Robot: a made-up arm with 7 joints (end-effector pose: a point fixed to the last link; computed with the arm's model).
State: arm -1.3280 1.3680 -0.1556 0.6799 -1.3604 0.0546 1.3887
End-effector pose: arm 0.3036 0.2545 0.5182 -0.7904 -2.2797 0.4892
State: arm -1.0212 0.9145 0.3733 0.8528 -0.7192 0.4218 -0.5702
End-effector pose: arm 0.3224 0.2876 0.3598 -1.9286 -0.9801 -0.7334
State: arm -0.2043 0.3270 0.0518 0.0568 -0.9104 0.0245 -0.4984
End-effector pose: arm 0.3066 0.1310 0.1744 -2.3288 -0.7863 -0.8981
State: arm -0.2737 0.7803 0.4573 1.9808 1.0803 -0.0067 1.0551
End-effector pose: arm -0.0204 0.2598 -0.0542 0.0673 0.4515 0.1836
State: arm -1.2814 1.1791 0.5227 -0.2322 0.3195 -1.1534 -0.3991
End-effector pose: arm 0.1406 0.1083 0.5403 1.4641 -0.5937 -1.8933
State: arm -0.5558 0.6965 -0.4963 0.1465 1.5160 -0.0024 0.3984
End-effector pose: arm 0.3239 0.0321 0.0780 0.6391 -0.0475 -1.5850
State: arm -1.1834 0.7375 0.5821 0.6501 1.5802 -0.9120 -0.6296
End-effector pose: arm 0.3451 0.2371 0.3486 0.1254 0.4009 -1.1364
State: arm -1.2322 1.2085 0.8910 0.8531 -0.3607 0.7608 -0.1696
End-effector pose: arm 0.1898 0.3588 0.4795 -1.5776 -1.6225 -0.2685
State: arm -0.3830 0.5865 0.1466 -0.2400 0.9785 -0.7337 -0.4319
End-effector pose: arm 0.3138 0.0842 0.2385 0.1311 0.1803 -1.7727
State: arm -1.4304 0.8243 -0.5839 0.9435 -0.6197 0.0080 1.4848
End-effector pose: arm 0.4330 0.1053 0.3494 -0.2332 -1.7867 0.0275
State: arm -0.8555 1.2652 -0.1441 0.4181 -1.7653 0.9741 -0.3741
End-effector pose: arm 0.3440 0.2266 0.3832 -2.4897 -0.2188 -0.4402
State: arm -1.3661 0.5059 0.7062 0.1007 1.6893 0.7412 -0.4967
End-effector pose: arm 0.2978 0.1974 0.4929 -0.2909 -0.9618 0.1263
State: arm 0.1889 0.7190 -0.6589 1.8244 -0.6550 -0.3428 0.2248
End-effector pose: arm -0.1051 0.3234 0.0283 -0.4210 0.3637 0.6096
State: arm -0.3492 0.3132 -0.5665 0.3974 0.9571 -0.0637 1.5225
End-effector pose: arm 0.2572 -0.0627 0.0083 -0.0731 -1.1902 -1.2105
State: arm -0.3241 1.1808 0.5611 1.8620 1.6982 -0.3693 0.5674
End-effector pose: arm 0.0095 0.3604 0.0434 -0.1294 0.7257 -0.1743
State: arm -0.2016 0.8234 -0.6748 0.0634 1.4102 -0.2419 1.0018
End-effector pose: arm 0.2073 0.0403 -0.0292 0.1677 -0.3300 -2.0713
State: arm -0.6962 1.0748 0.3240 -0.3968 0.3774 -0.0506 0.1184
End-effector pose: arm 0.2739 0.0539 0.4157 0.3031 -1.0077 -1.4455
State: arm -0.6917 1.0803 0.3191 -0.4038 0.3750 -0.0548 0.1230
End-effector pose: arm 0.2737 0.0518 0.4139 0.3074 -1.0033 -1.4587
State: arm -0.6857 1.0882 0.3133 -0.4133 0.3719 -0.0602 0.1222
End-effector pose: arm 0.2731 0.0493 0.4116 0.3117 -0.9902 -1.4766
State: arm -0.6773 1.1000 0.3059 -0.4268 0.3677 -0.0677 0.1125
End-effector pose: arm 0.2719 0.0459 0.4084 0.3164 -0.9626 -1.5022
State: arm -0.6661 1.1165 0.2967 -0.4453 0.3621 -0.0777 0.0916
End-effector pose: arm 0.2700 0.0415 0.4040 0.3213 -0.9167 -1.5367
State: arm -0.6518 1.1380 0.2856 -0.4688 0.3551 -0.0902 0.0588
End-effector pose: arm 0.2674 0.0362 0.3983 0.3264 -0.8505 -1.5792
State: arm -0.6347 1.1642 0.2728 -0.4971 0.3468 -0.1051 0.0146
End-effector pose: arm 0.2640 0.0303 0.3913 0.3319 -0.7639 -1.6280
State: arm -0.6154 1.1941 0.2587 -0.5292 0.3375 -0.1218 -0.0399
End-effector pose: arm 0.2598 0.0239 0.3831 0.3376 -0.6587 -1.6797
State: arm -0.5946 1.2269 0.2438 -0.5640 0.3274 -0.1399 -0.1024
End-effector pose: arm 0.2550 0.0176 0.3741 0.3439 -0.5382 -1.7313
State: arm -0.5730 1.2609 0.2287 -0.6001 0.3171 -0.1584 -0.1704
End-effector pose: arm 0.2497 0.0115 0.3646 0.3506 -0.4070 -1.7790
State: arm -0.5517 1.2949 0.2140 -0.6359 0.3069 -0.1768 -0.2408
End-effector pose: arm 0.2441 0.0061 0.3551 0.3580 -0.2711 -1.8204
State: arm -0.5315 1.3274 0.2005 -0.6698 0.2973 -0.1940 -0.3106
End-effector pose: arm 0.2386 0.0014 0.3462 0.3659 -0.1369 -1.8535
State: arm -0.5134 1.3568 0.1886 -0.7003 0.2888 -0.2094 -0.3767
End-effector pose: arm 0.2333 -0.0025 0.3383 0.3741 -0.0111 -1.8776
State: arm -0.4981 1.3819 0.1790 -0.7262 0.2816 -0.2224 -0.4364
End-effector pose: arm 0.2287 -0.0054 0.3317 0.3822 0.1003 -1.8931
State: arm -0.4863 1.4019 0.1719 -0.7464 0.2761 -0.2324 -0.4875
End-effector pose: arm 0.2249 -0.0075 0.3268 0.3897 0.1926 -1.9008
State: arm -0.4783 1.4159 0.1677 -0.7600 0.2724 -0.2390 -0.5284
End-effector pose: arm 0.2221 -0.0088 0.3236 0.3957 0.2621 -1.9015
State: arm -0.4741 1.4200 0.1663 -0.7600 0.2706 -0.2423 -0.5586
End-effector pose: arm 0.2219 -0.0083 0.3228 0.3926 0.3043 -1.8926
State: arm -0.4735 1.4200 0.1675 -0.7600 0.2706 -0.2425 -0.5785
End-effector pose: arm 0.2215 -0.0080 0.3232 0.3923 0.3258 -1.8843
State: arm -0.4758 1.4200 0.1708 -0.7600 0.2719 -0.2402 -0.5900
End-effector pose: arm 0.2212 -0.0079 0.3245 0.3964 0.3333 -1.8759
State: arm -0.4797 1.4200 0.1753 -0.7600 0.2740 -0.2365 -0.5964
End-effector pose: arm 0.2208 -0.0079 0.3262 0.4030 0.3327 -1.8676
